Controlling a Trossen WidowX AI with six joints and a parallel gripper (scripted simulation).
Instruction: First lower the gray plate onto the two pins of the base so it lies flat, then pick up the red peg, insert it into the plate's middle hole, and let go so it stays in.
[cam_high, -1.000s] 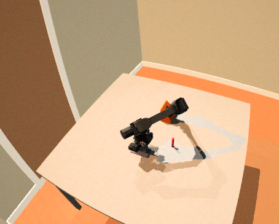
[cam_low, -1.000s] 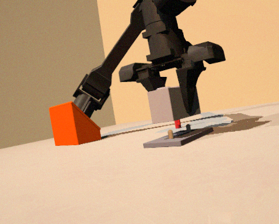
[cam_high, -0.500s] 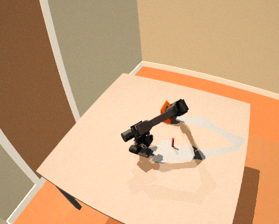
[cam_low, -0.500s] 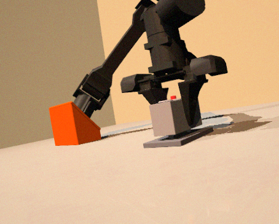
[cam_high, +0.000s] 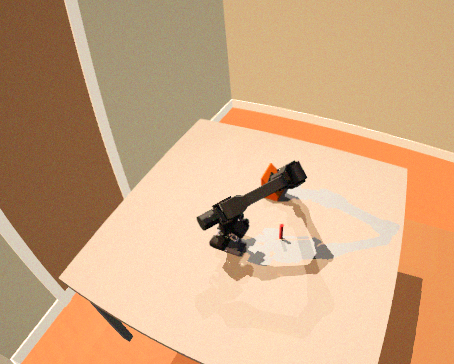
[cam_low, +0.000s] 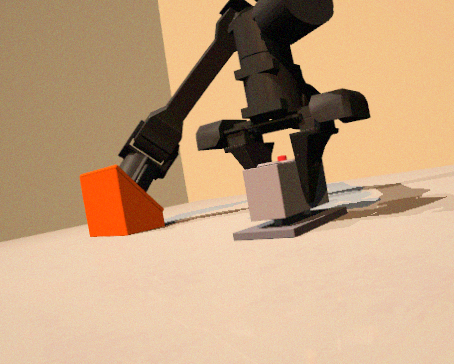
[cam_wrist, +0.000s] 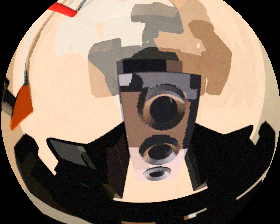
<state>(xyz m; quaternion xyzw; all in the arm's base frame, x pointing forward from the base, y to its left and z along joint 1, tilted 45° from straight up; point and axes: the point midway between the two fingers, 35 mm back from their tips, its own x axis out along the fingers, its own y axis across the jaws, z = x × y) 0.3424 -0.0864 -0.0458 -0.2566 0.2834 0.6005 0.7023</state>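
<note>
The gray plate is 2 cm above my gripper tip. Round my gripper tip: gray base: 1 cm below; then red peg: 19 cm to the left, 10 cm behind, 2 cm above.
</note>
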